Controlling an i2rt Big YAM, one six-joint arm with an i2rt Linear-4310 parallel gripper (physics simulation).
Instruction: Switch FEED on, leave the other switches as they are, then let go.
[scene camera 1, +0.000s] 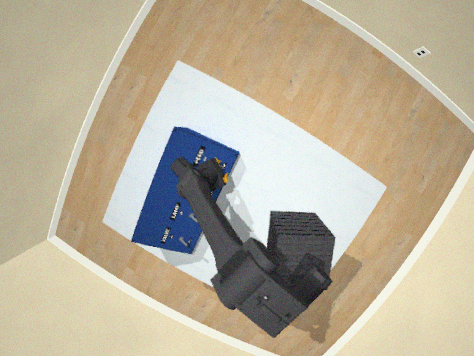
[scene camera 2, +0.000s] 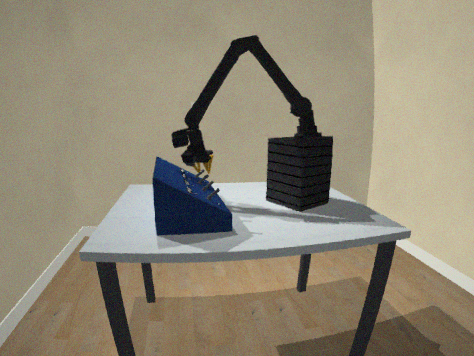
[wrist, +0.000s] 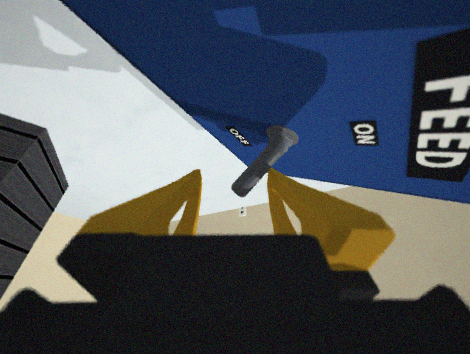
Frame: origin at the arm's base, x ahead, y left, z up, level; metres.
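Seen in the pictures: gripper, fingertip midpoint: (scene camera 1: 223, 167) (scene camera 2: 204, 173) (wrist: 234, 176); arm's base, origin of the base link: (scene camera 1: 306, 271) (scene camera 2: 307, 136).
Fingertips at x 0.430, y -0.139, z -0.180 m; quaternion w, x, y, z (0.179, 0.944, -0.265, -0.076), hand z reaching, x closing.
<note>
Pixels of each thing's top centre, then the offset from my fingertips to it. Level surfaces: height alone.
- FEED label, middle of its top: (wrist: 453, 141) (scene camera 1: 198, 156) dx +0.101, dy +0.007, dz +0.018 m
- grey FEED lever, middle of its top: (wrist: 259, 191) dx +0.019, dy +0.000, dz +0.017 m
- LAMP label, middle of its top: (scene camera 1: 175, 211) dx +0.082, dy +0.246, dz +0.018 m
- VALVE label, middle of its top: (scene camera 1: 165, 235) dx +0.072, dy +0.366, dz +0.018 m
- VALVE lever, middle of its top: (scene camera 1: 183, 244) dx -0.010, dy +0.359, dz +0.017 m
- white table, its level: dz -0.115 m
The blue sloped switch panel (scene camera 1: 155, 200) (scene camera 2: 180, 210) (wrist: 370, 60) stands on the table. The FEED label (scene camera 1: 199, 156) (wrist: 442, 127) shows in the overhead and wrist views. In the wrist view the grey FEED lever (wrist: 265, 162) leans toward its OFF label (wrist: 238, 136), away from the ON label (wrist: 364, 133). My gripper (scene camera 1: 222, 170) (scene camera 2: 204, 173) (wrist: 234, 176) is open and holds nothing. Its yellow fingertips are close to the lever, whose free end appears between them in the wrist view; contact cannot be told. The arm partly hides the panel from above.
The LAMP label (scene camera 1: 175, 211) and VALVE label (scene camera 1: 166, 235) mark other switches. The VALVE lever (scene camera 1: 185, 242) shows near the panel's lower end. A black ribbed pedestal (scene camera 1: 302, 235) (scene camera 2: 299, 172) (wrist: 25, 185) carries the arm on the white table (scene camera 1: 280, 145) (scene camera 2: 125, 242).
</note>
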